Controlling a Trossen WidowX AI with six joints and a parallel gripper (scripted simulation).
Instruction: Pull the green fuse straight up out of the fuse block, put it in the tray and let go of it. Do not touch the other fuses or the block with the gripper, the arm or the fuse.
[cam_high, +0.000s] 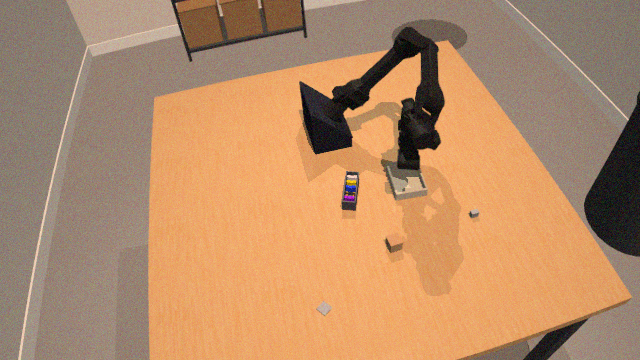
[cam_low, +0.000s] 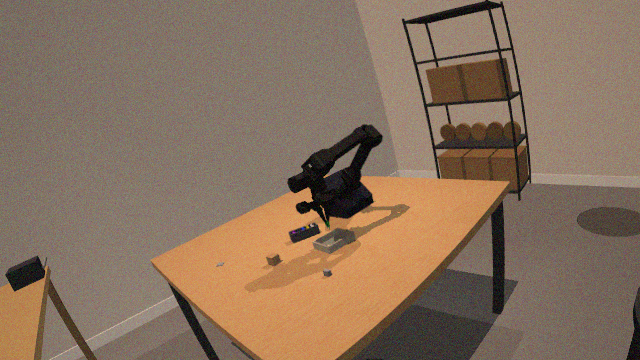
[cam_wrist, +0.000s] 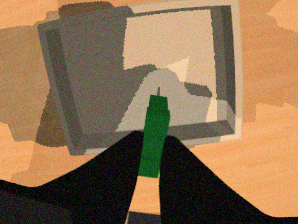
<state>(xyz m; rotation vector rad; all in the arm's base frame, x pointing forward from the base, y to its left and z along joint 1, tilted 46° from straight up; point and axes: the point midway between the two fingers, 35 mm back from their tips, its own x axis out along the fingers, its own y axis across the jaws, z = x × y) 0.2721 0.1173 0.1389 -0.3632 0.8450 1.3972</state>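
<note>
Now: gripper tip 9 cm above the white tray, 1 cm to the right of it and 1 cm past it. Round my gripper tip: yellow fuse 17 cm to the right, 7 cm below, 2 cm behind; then green fuse 1 cm below; then white fuse 16 cm to the right, 7 cm below, 4 cm behind.
</note>
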